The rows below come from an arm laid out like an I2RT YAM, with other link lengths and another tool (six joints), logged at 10 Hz.
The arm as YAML. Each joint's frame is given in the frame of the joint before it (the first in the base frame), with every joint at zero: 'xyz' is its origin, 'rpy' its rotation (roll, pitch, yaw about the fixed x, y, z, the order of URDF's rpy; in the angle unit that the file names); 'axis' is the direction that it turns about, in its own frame. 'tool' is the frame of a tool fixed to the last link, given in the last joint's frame.
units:
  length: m
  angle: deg
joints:
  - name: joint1
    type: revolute
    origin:
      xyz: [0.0, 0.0, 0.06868]
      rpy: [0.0, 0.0, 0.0]
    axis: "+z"
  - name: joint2
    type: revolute
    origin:
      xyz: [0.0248, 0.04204, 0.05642]
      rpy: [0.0, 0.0, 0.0]
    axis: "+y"
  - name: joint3
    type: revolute
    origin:
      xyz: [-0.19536, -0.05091, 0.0]
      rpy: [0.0, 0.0, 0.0]
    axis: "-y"
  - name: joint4
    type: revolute
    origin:
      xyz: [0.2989, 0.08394, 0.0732]
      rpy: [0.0, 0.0, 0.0]
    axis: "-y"
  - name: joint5
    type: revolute
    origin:
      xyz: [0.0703, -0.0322, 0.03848]
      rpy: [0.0, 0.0, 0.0]
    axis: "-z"
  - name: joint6
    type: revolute
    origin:
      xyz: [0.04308, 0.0, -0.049]
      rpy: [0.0, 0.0, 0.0]
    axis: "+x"
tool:
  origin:
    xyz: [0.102, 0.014, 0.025]
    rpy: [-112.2, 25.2, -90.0]
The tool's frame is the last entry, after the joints.
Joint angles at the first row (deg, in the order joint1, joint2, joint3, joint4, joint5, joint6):
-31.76 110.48 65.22 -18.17 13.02 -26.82
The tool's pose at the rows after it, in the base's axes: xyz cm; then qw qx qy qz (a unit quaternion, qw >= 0):
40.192 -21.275 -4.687 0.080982 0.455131 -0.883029 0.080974
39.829 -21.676 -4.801 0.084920 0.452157 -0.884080 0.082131
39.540 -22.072 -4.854 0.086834 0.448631 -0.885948 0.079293
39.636 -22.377 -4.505 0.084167 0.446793 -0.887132 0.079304
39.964 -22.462 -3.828 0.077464 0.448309 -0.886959 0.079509
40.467 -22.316 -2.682 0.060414 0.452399 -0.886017 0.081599
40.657 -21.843 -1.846 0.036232 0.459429 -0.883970 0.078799
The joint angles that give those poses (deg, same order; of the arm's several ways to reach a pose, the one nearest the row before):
-32.16 110.15 64.46 -18.20 12.88 -27.38
-32.75 110.04 64.07 -17.91 13.19 -27.77
-33.39 110.14 64.21 -18.25 13.14 -27.91
-33.74 110.05 64.81 -18.76 12.84 -27.91
-33.84 109.57 65.55 -19.61 12.11 -27.91
-33.88 108.06 65.74 -20.22 10.40 -27.80
-34.18 105.97 64.58 -20.19 7.53 -27.77

